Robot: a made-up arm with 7 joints.
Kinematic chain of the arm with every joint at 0, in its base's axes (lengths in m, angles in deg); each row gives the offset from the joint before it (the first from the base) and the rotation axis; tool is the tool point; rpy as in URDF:
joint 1: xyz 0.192 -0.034 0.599 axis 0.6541 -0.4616 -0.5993
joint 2: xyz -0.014 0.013 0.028 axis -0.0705 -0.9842 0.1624
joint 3: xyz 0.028 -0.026 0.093 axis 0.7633 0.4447 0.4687
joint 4: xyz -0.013 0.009 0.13 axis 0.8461 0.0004 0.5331
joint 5: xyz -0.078 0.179 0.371 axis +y
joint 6: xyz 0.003 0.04 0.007 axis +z
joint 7: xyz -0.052 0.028 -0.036 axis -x
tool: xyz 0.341 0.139 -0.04 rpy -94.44 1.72 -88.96
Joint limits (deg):
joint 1: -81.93..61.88
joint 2: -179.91..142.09
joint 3: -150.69..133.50
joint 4: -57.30..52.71
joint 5: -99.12..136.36
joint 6: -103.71..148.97
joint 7: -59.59..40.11
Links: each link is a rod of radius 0.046 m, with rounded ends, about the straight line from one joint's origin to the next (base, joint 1, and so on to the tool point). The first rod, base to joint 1, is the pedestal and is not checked.
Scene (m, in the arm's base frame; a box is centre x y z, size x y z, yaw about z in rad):
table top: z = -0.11
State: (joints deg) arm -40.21 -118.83 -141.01 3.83 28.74 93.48 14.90
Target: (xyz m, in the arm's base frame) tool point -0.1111 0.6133 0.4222
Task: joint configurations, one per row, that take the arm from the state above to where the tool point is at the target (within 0.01 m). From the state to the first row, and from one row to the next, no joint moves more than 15 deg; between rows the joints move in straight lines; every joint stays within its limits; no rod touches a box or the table.
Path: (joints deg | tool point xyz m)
1: -36.22 -118.55 -129.47 8.67 29.10 92.16 14.38 | -0.5122 0.0475 0.4593
2: -32.23 -118.27 -117.93 13.50 29.45 90.84 13.85 | -0.4399 0.2709 0.4240
3: -28.24 -117.99 -106.39 18.34 29.81 89.52 13.33 | -0.3019 0.4662 0.4108
4: -24.24 -117.72 -94.86 23.17 30.16 88.20 12.80 | -0.1111 0.6133 0.4222

